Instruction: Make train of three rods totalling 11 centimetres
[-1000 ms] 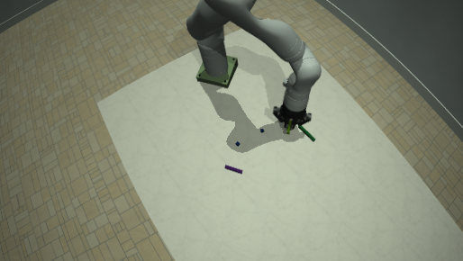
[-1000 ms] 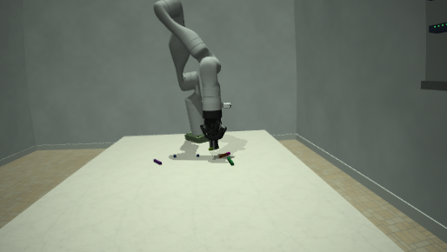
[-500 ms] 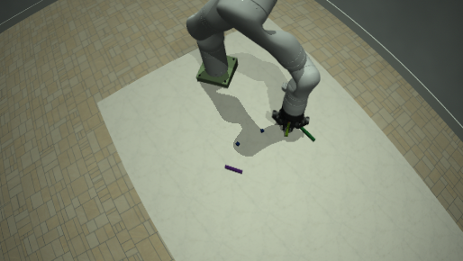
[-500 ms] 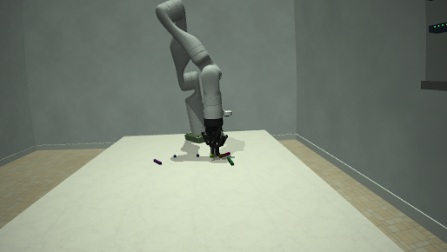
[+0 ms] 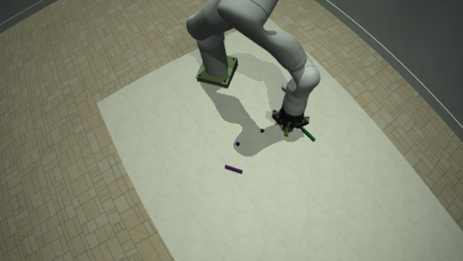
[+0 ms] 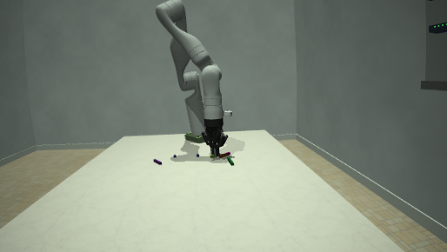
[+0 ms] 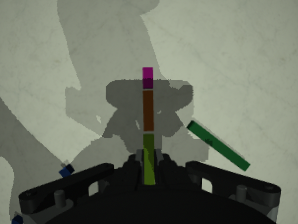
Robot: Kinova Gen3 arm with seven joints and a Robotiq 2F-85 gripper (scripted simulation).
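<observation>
My hand is 1 cm above the lime rod. The rest, counted from my hand: green rod (6 cm to the left, 4 cm ahead, 3 cm below); then orange rod (4 cm behind, 3 cm to the left, 3 cm below); then magenta rod (6 cm behind, 5 cm to the left, 3 cm below).
</observation>
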